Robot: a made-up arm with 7 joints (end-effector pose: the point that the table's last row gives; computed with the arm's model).
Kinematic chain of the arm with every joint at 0, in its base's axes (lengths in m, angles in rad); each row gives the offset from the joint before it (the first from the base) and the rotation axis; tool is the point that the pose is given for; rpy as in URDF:
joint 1: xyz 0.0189 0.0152 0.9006 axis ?
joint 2: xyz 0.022 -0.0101 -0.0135 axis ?
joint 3: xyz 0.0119 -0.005 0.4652 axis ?
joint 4: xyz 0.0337 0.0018 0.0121 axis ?
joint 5: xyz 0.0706 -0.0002 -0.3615 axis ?
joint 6: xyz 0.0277 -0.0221 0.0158 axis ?
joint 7: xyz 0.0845 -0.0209 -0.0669 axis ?
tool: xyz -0.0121 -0.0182 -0.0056 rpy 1.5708 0 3.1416
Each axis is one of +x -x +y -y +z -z.
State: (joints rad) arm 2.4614 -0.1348 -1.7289 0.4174 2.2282 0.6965 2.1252
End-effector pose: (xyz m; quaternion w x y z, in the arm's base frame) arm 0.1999 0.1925 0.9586 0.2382 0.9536 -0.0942 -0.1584
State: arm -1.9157 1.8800 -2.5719 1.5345 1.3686 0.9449 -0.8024
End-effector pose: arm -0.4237 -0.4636 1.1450 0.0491 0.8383 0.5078 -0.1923
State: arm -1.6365 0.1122 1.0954 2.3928 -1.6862 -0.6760 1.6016
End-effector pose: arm 0.2474 -0.1074 1.6827 0.5005 -0.7318 0.4044 0.2244
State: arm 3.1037 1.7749 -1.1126 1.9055 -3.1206 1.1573 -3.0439
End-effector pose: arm -0.6215 0.4459 0.5152 0.2574 0.7356 0.6130 -0.1301
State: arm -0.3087 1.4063 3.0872 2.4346 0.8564 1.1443 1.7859
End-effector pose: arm 0.7890 -0.2205 1.2936 0.8154 -0.3024 0.3374 -0.3604
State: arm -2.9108 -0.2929 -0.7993 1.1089 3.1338 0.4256 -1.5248
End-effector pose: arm -0.3245 0.2266 1.2347 0.4795 -0.1488 0.0141 -0.8647
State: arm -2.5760 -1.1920 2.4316 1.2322 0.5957 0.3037 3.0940
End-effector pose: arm 0.6557 -0.0126 0.7617 0.8466 0.5082 -0.1388 -0.0753
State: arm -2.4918 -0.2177 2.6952 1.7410 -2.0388 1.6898 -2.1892
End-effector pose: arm 0.5375 0.1516 1.4736 0.8378 -0.2230 -0.4690 0.1684
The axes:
joint 1: +z
joint 2: +y
joint 3: +z
joint 4: -y
joint 5: -z
joint 6: +y
joint 7: -z

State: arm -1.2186 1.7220 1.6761 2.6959 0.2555 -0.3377 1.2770
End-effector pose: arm 0.3704 -0.8212 0.6832 0.6767 0.2464 -0.6888 0.0830
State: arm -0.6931 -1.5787 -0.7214 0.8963 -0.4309 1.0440 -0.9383
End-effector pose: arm -0.4050 -0.0986 1.2093 0.4353 -0.2002 0.8289 0.2889
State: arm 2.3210 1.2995 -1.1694 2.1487 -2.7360 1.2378 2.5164
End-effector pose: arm -0.3027 0.8587 0.9404 0.3305 -0.8680 -0.3552 0.1060
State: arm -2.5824 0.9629 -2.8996 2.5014 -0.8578 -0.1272 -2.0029
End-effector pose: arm -0.6637 -0.2712 1.4796 0.4859 -0.1747 0.5302 -0.6725
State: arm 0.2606 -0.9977 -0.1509 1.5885 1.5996 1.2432 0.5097
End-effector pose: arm -0.1040 -0.0817 1.5582 0.0387 -0.2175 -0.2031 0.9539
